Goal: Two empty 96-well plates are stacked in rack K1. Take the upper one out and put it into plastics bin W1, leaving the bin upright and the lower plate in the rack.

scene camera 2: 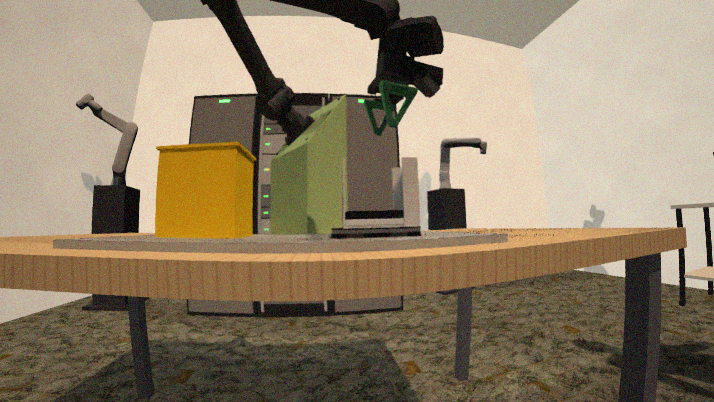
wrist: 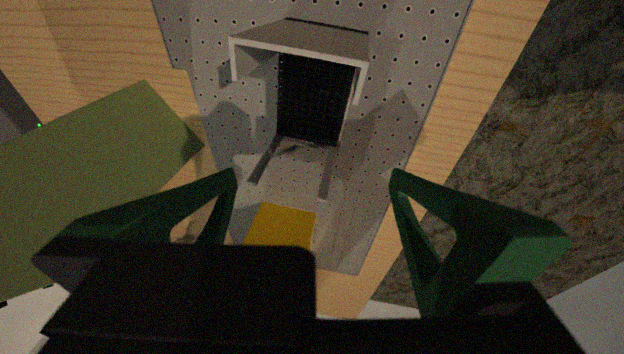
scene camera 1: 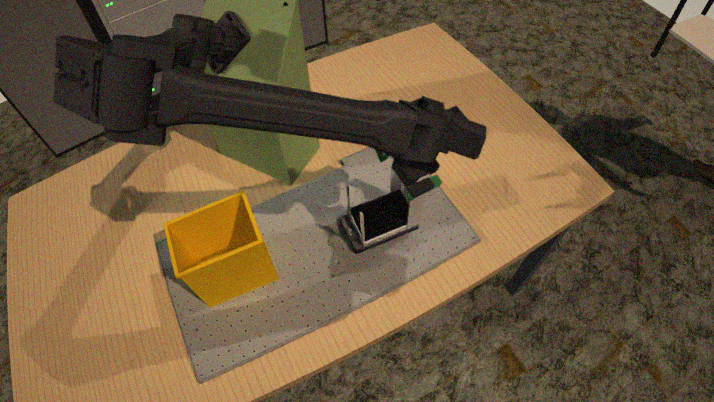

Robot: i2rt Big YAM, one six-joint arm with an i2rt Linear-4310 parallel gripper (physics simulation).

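Places are measured from the arm's base along level axes (x ahead, y left, z up), in centimetres.
Where they show: gripper, fingertip midpoint: point(scene camera 2: 384, 131) point(wrist: 312, 177) point(scene camera 1: 396, 179); arm's base, link origin: point(scene camera 2: 300, 131) point(scene camera 1: 225, 42).
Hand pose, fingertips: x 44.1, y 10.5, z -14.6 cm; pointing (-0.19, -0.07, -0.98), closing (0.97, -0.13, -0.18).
Observation:
Each offset is from my fingertips to the top centre of the thing.
Rack K1 @[dx -3.4, dy -1.5, dz -5.5 cm] point(scene camera 1: 387, 237) point(scene camera 2: 410, 192) point(wrist: 300, 39) stands upright on the perforated board, with a tall wall at one end and thin posts at the other. A black plate @[dx -3.1, dy -0.5, dz -15.1 cm] point(scene camera 1: 381, 216) point(scene camera 2: 375, 214) point(wrist: 315, 100) lies flat inside it. The lower plate cannot be told apart from it; the rack's pale lip covers the lower part of the stack. Yellow bin W1 @[dx -14.5, dy -34.2, dz -1.8 cm] point(scene camera 1: 235, 275) point(scene camera 2: 200, 192) point(wrist: 282, 225) stands upright, and its visible inside is empty. My gripper point(scene camera 1: 396, 176) point(scene camera 2: 386, 129) point(wrist: 312, 177) is open and empty, with green fingers apart, above the rack and clear of it.
The grey perforated board point(scene camera 1: 300, 300) point(scene camera 2: 280, 244) lies on the wooden table point(scene camera 1: 540, 165) point(scene camera 2: 300, 275). The green arm pedestal point(scene camera 1: 295, 100) point(scene camera 2: 325, 190) point(wrist: 100, 150) stands behind the board, between bin and rack in scene camera 2. The dark arm reaches over the table.

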